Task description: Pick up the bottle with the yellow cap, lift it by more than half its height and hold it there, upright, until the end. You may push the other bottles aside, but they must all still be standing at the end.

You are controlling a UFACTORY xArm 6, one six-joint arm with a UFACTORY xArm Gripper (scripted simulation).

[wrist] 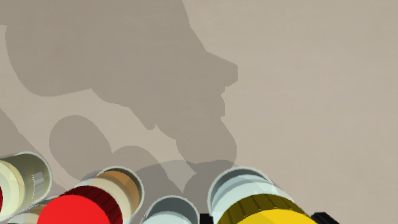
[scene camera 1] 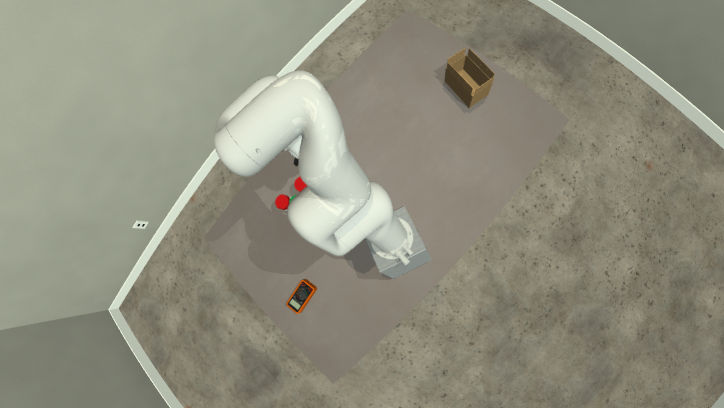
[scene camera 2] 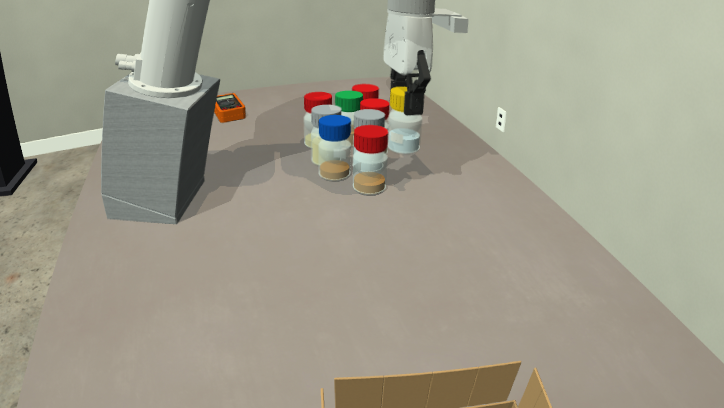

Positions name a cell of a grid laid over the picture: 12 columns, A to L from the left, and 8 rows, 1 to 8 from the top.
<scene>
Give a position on an orange multimeter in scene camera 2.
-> D3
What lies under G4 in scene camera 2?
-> A red-capped bottle.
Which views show the blue-capped bottle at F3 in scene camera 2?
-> Scene camera 2 only.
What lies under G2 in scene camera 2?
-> The gripper.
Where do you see a cardboard box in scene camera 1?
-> H2
</scene>
